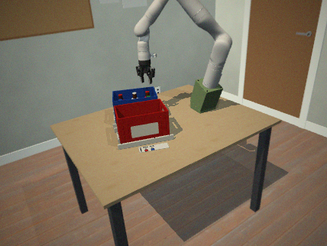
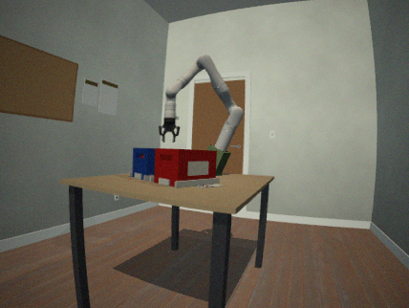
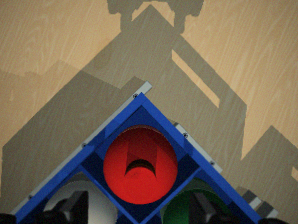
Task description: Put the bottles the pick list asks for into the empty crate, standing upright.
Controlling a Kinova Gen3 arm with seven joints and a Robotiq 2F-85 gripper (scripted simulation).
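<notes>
Now: the white-label bottle 80 mm ahead of my hand, 30 mm to the right of it and 150 mm below it. Round my hand: blue crate: 100 mm ahead, 10 mm to the left, 150 mm below; green-label bottle: 30 mm ahead, 80 mm to the left, 150 mm below; blue-label bottle: 200 mm ahead, 30 mm to the left, 150 mm below.
</notes>
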